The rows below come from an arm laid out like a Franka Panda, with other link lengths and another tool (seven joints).
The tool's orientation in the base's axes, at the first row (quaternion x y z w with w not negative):
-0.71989 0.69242 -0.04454 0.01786
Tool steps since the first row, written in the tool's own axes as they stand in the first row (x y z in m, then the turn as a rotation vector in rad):
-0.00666 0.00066 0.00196 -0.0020 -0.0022 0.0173
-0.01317 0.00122 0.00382 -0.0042 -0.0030 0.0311
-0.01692 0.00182 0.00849 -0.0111 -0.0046 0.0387
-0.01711 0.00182 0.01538 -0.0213 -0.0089 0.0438
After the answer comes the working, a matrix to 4 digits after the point.
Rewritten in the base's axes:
-0.00073 0.00655 -0.00227 0.0037 0.0015 -0.0171
-0.00136 0.01296 -0.00443 0.0056 0.0032 -0.0309
-0.00169 0.01652 -0.00928 0.0076 0.0099 -0.0386
-0.00108 0.01646 -0.01614 0.0120 0.0201 -0.0437

The tool's axes in the first row as the columns of a matrix, in the base's axes (rounded; the answer above uses it unrounded):
0.0371 -0.9954 0.0889
-0.9985 -0.0405 -0.0360
0.0394 -0.0874 -0.9954

